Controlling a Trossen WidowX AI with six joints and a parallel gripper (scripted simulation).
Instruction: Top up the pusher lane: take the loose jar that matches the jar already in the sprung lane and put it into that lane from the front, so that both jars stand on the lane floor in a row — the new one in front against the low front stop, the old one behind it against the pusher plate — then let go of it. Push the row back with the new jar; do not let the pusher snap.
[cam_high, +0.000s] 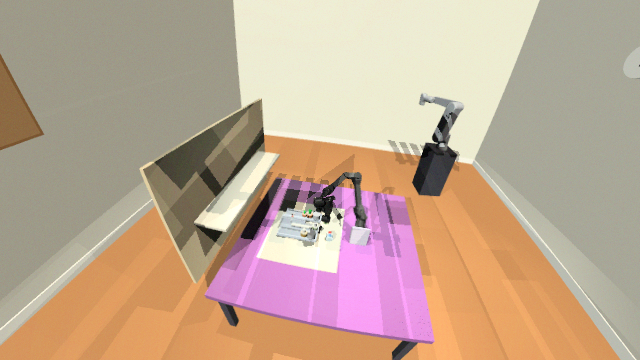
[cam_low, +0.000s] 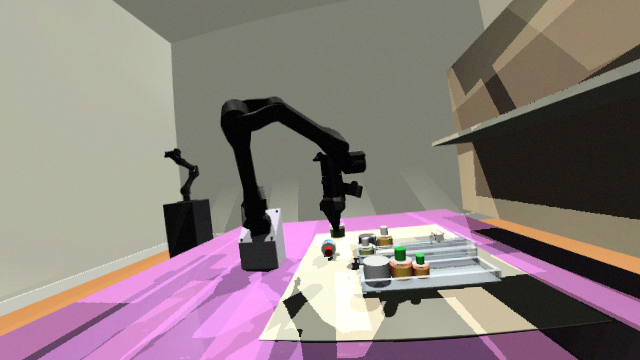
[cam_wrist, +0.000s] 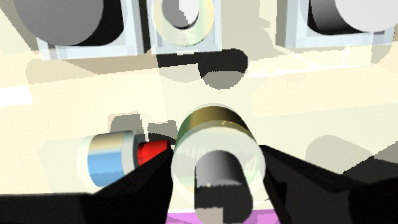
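My gripper tip is now 15 cm short of the cream mat, 10 cm above it and 2 cm to the right of it. The rest, counted from my gripper tip: wall shelf (58 cm ahead, 26 cm above, 5 cm to the right).
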